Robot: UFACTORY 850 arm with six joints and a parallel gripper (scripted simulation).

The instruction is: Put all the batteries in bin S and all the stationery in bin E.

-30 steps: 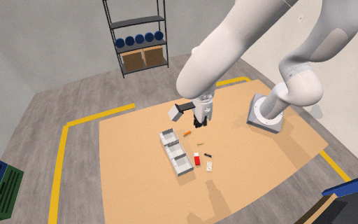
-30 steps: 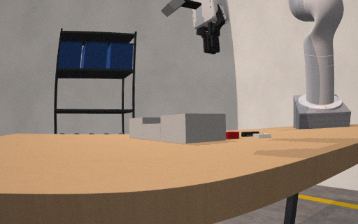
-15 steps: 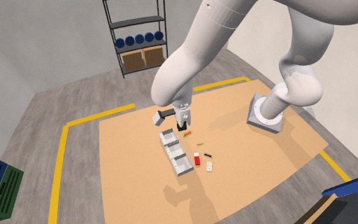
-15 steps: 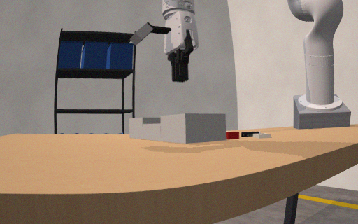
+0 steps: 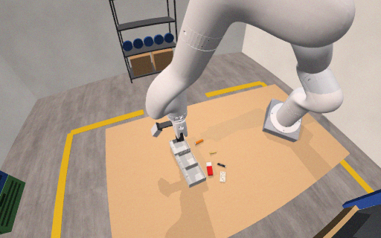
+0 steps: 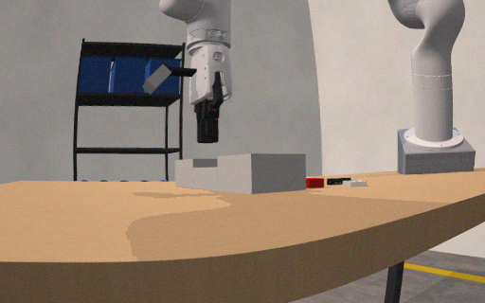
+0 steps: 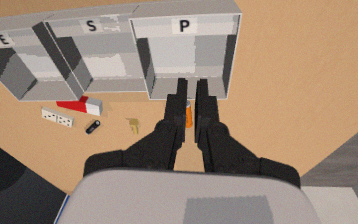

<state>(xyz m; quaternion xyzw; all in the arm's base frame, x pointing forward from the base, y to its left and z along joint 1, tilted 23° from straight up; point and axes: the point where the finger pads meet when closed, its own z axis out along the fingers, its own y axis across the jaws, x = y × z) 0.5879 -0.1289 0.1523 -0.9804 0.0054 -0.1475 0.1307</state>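
Now: hand 9 cm to the right of the bin and 7 cm above it. Also, from my hand: brass bolt 14 cm behind, 9 cm to the left, 9 cm below; then eraser 9 cm behind, 16 cm to the left, 9 cm below; then orange battery 10 cm behind, 9 cm below.
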